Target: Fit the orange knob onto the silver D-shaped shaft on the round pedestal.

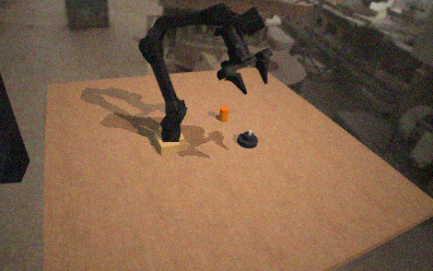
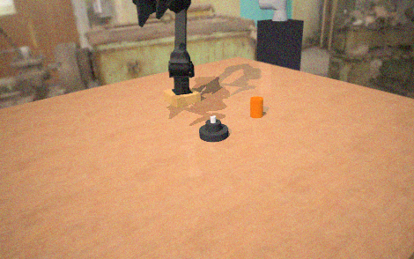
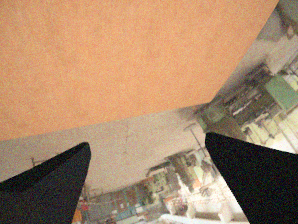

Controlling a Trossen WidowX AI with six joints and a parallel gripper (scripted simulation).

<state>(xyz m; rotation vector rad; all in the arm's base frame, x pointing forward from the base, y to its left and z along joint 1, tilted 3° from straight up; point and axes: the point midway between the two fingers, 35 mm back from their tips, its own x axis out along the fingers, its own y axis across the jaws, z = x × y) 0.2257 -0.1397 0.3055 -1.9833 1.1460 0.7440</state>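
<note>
Now: the orange knob 310 mm to the left of my gripper tip, 270 mm below it and 10 mm ahead of it. From my gripper tip the other things lie so: round pedestal 290 mm below, 130 mm to the left, 70 mm ahead.
</note>
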